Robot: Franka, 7 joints.
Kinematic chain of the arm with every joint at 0, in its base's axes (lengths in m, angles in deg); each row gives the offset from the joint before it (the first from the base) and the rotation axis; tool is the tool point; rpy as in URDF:
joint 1: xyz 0 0 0.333 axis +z
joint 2: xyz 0 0 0 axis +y
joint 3: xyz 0 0 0.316 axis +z
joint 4: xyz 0.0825 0 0 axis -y
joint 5: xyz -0.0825 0 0.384 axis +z
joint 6: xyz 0 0 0 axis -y
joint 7: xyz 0.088 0 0 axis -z
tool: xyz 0 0 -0.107 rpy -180 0 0
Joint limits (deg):
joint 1: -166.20..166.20
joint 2: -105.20..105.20
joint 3: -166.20..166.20
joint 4: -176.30..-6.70
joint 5: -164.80..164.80
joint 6: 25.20..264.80
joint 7: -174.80..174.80
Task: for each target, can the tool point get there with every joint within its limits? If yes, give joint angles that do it. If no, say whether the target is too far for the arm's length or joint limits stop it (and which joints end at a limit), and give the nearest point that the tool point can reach.
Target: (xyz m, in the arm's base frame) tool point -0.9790 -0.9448 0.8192
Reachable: no: too far | nearest point -0.5813 -0.5610 0.6217 | short by 0.587 m
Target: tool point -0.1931 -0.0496 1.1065
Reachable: yes | joints 26.55 -0.24 133.34 -27.51 -62.08 205.23 -129.51
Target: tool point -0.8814 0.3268 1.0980
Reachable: no: too far | nearest point -0.6239 0.2313 0.8745 | short by 0.354 m
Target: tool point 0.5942 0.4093 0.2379
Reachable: yes | joints -3.52 59.25 55.68 -82.02 117.14 167.81 -114.37
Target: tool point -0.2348 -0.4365 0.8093
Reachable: yes | joints 6.16 -42.88 -91.78 -73.79 107.87 45.60 28.65
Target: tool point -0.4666 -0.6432 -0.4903
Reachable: no: too far | nearest point -0.3573 -0.4925 -0.2497 | short by 0.304 m
